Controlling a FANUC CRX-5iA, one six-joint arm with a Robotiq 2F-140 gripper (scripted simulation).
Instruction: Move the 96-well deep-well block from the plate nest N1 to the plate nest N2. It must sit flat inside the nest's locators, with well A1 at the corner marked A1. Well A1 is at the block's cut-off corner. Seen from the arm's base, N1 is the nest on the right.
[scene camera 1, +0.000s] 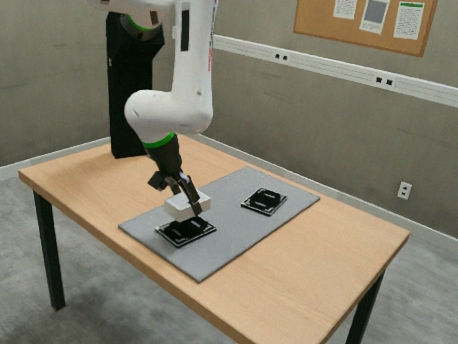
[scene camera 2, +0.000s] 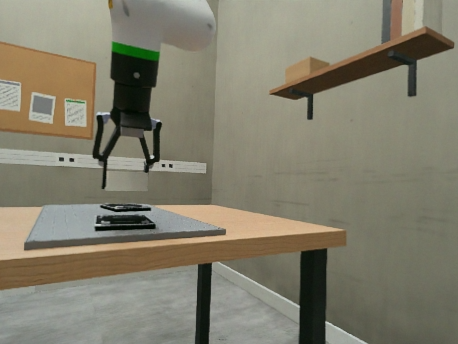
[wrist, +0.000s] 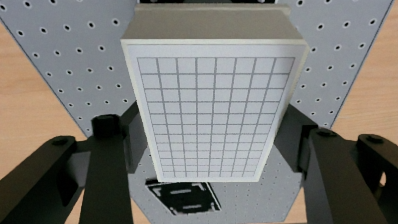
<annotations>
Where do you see the gripper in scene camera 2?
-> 124, 186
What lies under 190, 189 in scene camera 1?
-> The gripper.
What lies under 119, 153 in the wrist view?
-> The gripper.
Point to a white 96-well deep-well block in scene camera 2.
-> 115, 180
</annotations>
